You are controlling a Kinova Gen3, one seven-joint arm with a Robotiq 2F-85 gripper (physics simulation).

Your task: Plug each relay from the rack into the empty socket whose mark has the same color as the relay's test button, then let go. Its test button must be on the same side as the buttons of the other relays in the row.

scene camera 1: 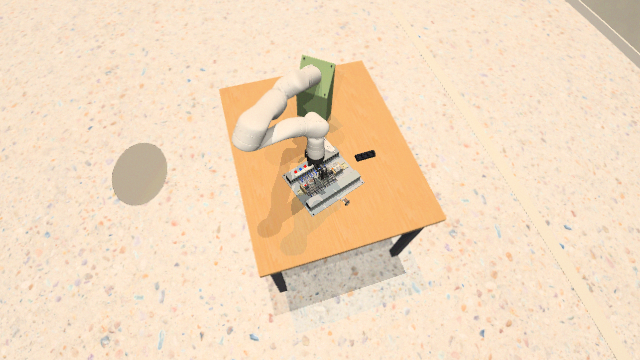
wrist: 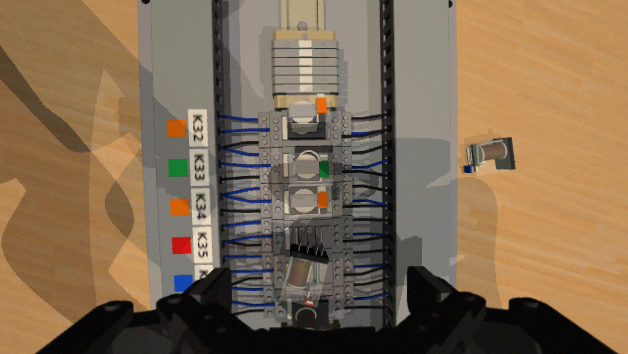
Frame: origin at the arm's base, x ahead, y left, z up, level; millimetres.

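Where they show: gripper, fingertip midpoint: [scene camera 1: 315, 172] [wrist: 319, 287]; arm's base at its link origin: [scene camera 1: 312, 75].
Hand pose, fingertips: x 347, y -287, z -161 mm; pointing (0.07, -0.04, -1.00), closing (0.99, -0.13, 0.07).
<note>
Things, the pixels of their top centre, and the offset from my fingertips. "pt": a spot on its surface instead. Level surfaces: height alone.
- clear relay with a red test button, top centre: [wrist: 305, 276] 7 mm back, 19 mm right, 67 mm down
- clear relay with a blue test button, top centre: [wrist: 497, 156] [scene camera 1: 345, 199] 166 mm ahead, 43 mm left, 99 mm down
- green button at its top centre: [wrist: 324, 169] 14 mm ahead, 54 mm left, 43 mm down
- red mark at its top centre: [wrist: 181, 245] 91 mm back, 13 mm left, 77 mm down
- blue mark at its top centre: [wrist: 183, 283] 94 mm back, 14 mm right, 77 mm down
- black rack at a spot on its surface: [scene camera 1: 358, 158] pt 44 mm ahead, 259 mm left, 100 mm down
- wooden table at its surface level: 120 mm down
- relay at its top centre: [wrist: 313, 343] 7 mm back, 58 mm right, 48 mm down
My gripper [scene camera 1: 322, 173] [wrist: 319, 287] is wide open and empty above the socket row. A clear relay with a red test button [wrist: 309, 301] lies on its side over the row near K35, its pins toward the top of the wrist view. A clear relay with a blue test button [scene camera 1: 346, 202] [wrist: 492, 152] lies on its side on the table, right of the panel. Relays with an orange button [wrist: 321, 105], a green button [wrist: 324, 169] and an orange button [wrist: 323, 200] stand at K32, K33 and K34, buttons on the right. The red mark [wrist: 181, 245] and blue mark [wrist: 183, 283] show.
The black rack [scene camera 1: 358, 158] lies on the wooden table [scene camera 1: 400, 200] beyond the grey panel [wrist: 425, 100]. Wire ducts flank the row. Another relay [wrist: 306, 317] is partly hidden by the gripper at the row's lower end. A green pedestal [scene camera 1: 312, 105] stands under the arm's base.
</note>
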